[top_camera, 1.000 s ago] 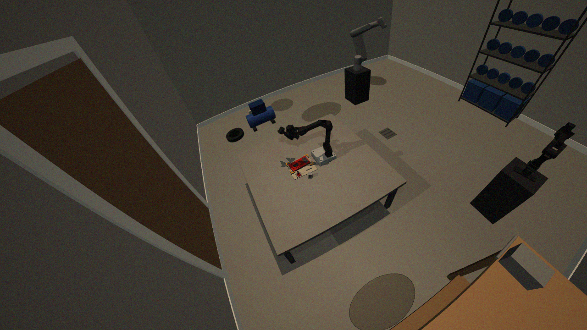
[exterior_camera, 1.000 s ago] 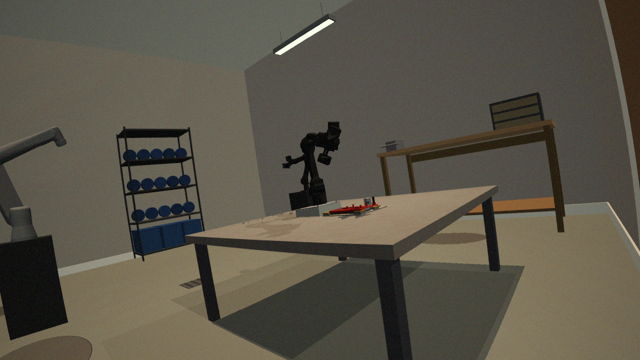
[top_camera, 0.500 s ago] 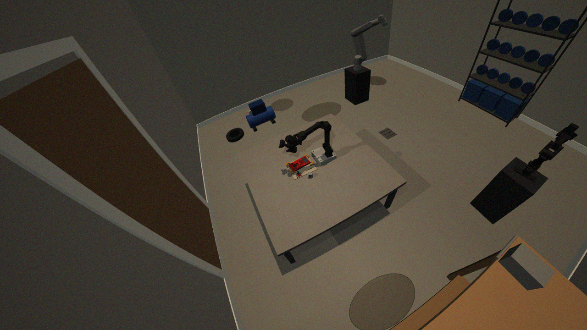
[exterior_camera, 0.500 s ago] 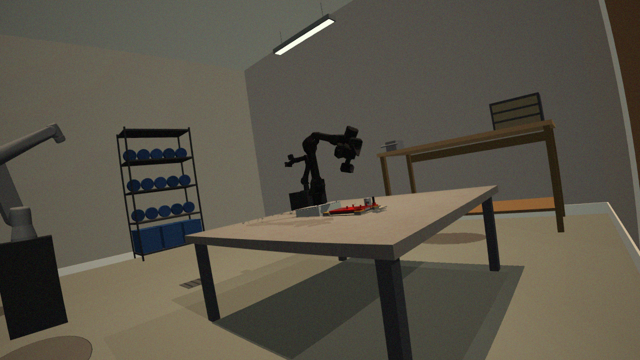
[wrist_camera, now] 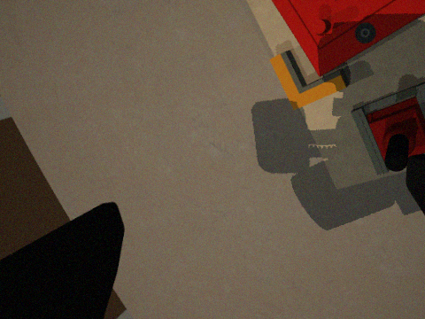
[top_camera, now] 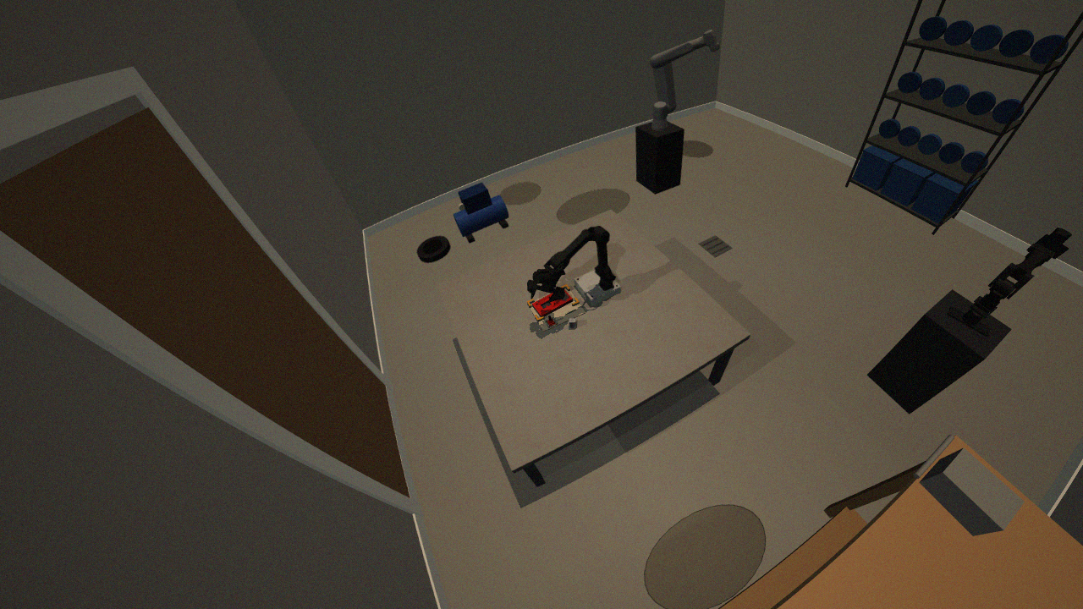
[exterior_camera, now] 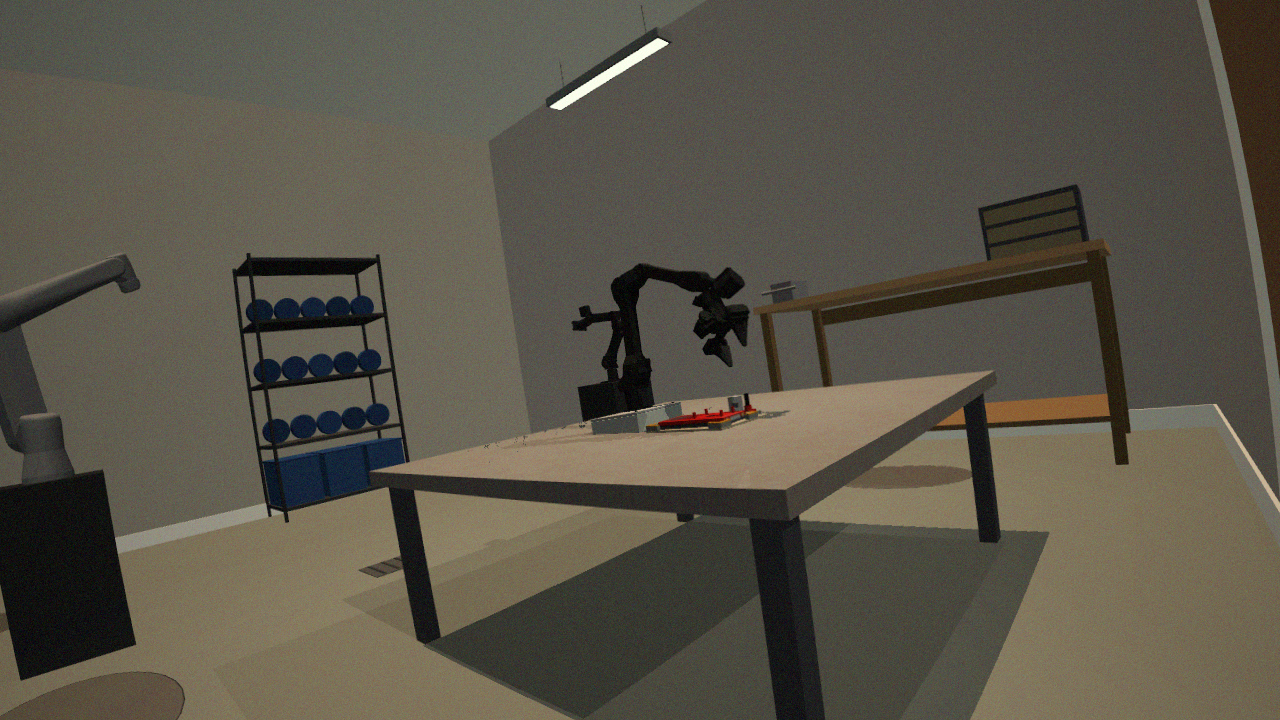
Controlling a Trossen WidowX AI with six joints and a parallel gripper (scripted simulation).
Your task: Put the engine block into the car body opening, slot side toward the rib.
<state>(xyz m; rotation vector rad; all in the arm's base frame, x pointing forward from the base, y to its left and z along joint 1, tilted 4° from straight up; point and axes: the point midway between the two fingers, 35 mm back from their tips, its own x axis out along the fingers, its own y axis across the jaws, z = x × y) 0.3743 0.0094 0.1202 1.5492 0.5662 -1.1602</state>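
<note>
Now: gripper tip 140 mm above the grey engine block, 110 mm to the right of it and 110 mm past it.
</note>
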